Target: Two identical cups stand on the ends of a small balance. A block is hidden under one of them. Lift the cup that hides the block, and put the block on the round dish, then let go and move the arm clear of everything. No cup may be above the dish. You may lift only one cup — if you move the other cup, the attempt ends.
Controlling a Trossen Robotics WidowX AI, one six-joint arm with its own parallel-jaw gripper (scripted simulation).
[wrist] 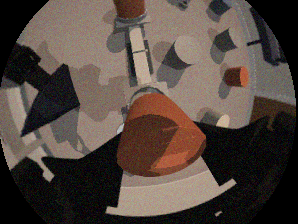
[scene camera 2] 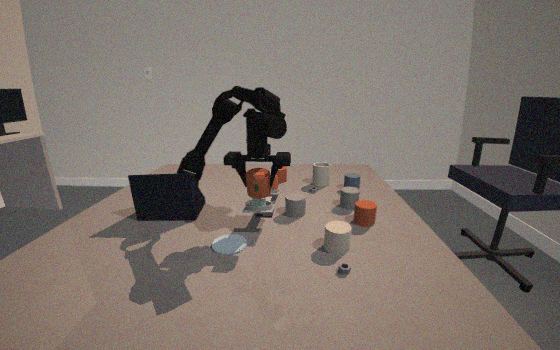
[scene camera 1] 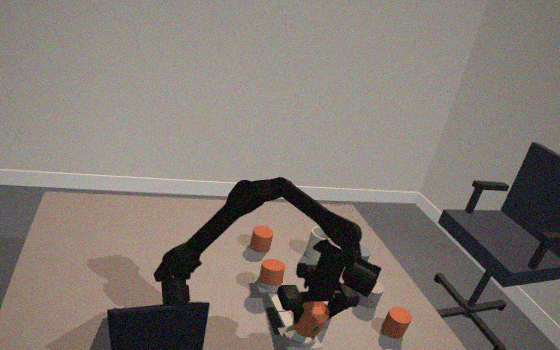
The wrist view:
my gripper: 155, 128
balance beam: 140, 55
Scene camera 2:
my gripper: 258, 186
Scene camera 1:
my gripper: 309, 321
